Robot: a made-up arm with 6 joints. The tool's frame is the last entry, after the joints. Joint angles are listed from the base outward.
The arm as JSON. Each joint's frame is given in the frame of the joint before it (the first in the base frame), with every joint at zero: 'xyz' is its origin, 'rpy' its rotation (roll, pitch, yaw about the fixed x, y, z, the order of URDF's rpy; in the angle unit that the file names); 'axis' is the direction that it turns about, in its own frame. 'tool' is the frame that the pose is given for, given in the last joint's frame.
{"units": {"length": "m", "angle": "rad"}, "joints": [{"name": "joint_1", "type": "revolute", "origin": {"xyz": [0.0, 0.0, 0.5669], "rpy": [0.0, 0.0, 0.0]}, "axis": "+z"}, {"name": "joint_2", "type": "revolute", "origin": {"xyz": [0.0, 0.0, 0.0], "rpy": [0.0, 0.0, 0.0]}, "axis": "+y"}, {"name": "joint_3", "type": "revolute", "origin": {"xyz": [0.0, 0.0, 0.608], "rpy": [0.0, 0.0, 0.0]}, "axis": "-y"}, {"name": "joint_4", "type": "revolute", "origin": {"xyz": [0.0, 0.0, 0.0], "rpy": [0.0, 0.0, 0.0]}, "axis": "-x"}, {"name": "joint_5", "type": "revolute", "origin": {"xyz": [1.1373, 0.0, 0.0], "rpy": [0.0, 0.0, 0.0]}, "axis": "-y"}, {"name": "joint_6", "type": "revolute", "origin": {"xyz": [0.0, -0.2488, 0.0], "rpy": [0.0, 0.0, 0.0]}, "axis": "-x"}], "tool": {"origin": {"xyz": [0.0, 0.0, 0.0], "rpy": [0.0, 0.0, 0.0]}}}
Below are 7 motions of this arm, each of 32 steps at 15 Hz.
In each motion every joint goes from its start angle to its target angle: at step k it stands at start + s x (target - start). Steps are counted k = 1, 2, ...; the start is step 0. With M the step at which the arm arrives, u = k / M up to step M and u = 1 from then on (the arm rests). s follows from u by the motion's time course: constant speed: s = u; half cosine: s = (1 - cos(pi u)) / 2; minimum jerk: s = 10 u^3 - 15 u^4 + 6 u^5.
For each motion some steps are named. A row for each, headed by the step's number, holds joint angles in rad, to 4 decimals.
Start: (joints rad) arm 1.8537 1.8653 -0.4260 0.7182 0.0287 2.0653
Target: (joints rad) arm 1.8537 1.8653 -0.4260 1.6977 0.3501 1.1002
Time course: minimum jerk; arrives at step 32
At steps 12, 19, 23, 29, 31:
12: 1.8537 1.8653 -0.4260 0.9878 0.1172 1.7997
19: 1.8537 1.8653 -0.4260 1.3761 0.2446 1.4170
23: 1.8537 1.8653 -0.4260 1.5614 0.3054 1.2345
29: 1.8537 1.8653 -0.4260 1.6907 0.3478 1.1071
31: 1.8537 1.8653 -0.4260 1.6974 0.3500 1.1005

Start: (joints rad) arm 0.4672 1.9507 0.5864 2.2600 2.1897 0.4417
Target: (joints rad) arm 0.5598 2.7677 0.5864 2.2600 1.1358 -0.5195
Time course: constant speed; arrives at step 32
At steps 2, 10, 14, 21, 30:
2: 0.4730 2.0018 0.5864 2.2600 2.1238 0.3816
10: 0.4961 2.2060 0.5864 2.2600 1.8604 0.1413
14: 0.5077 2.3081 0.5864 2.2600 1.7286 0.0212
21: 0.5280 2.4869 0.5864 2.2600 1.4981 -0.1891
30: 0.5540 2.7166 0.5864 2.2600 1.2017 -0.4594

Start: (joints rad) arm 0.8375 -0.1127 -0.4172 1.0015 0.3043 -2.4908
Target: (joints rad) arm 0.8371 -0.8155 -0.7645 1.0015 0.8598 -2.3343
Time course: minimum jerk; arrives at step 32
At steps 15, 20, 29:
15: 0.8373 -0.4230 -0.5706 1.0015 0.5496 -2.4217
20: 0.8372 -0.6221 -0.6689 1.0015 0.7069 -2.3774
29: 0.8371 -0.8105 -0.7620 1.0015 0.8558 -2.3354

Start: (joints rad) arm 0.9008 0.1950 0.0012 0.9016 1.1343 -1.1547
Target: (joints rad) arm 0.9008 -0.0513 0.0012 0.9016 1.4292 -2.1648
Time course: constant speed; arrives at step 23
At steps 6, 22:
6: 0.9008 0.1307 0.0012 0.9016 1.2112 -1.4182
22: 0.9008 -0.0406 0.0012 0.9016 1.4164 -2.1209

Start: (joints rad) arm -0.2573 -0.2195 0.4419 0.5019 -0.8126 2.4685
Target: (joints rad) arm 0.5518 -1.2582 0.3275 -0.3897 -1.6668 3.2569
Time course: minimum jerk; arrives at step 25
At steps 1, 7, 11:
1: -0.2568 -0.2201 0.4418 0.5014 -0.8131 2.4690
7: -0.1459 -0.3625 0.4262 0.3792 -0.9302 2.5770
11: 0.0571 -0.6231 0.3974 0.1554 -1.1445 2.7749

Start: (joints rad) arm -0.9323 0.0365 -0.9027 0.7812 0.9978 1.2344
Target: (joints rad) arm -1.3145 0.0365 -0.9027 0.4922 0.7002 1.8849
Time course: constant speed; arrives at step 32
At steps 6, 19, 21, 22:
6: -1.0040 0.0365 -0.9027 0.7270 0.9420 1.3564
19: -1.1592 0.0365 -0.9027 0.6096 0.8211 1.6206
21: -1.1831 0.0365 -0.9027 0.5915 0.8025 1.6613
22: -1.1951 0.0365 -0.9027 0.5825 0.7932 1.6816

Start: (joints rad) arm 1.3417 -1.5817 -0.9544 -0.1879 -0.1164 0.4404
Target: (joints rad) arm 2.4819 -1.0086 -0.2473 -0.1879 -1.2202 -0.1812
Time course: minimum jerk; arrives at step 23
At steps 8, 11, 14, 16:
8: 1.6060 -1.4489 -0.7905 -0.1879 -0.3723 0.2963
11: 1.8654 -1.3185 -0.6296 -0.1879 -0.6234 0.1549
14: 2.1370 -1.1820 -0.4612 -0.1879 -0.8863 0.0068
16: 2.2893 -1.1054 -0.3667 -0.1879 -1.0338 -0.0762

